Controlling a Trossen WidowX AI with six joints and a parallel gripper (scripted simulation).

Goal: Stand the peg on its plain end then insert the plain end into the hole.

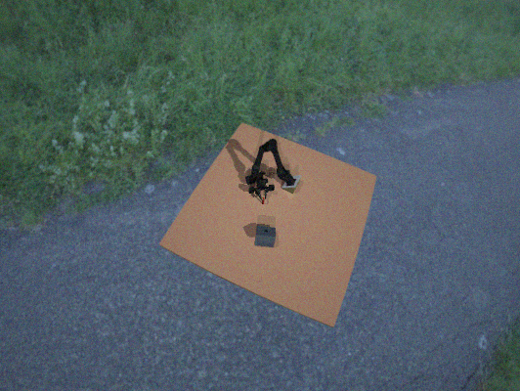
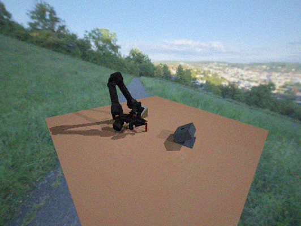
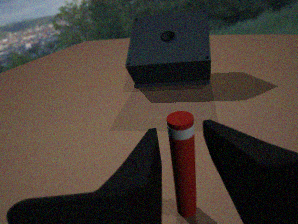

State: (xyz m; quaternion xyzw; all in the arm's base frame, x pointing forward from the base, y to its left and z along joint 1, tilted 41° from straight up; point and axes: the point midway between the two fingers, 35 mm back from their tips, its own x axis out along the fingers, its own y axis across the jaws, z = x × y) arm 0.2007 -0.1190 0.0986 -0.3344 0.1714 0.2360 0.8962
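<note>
Right now the red peg is 1 cm below my gripper tip. The rest, counted from my gripper tip: dark sloped panel (24 cm ahead, 11 cm to the left, 1 cm below).
</note>
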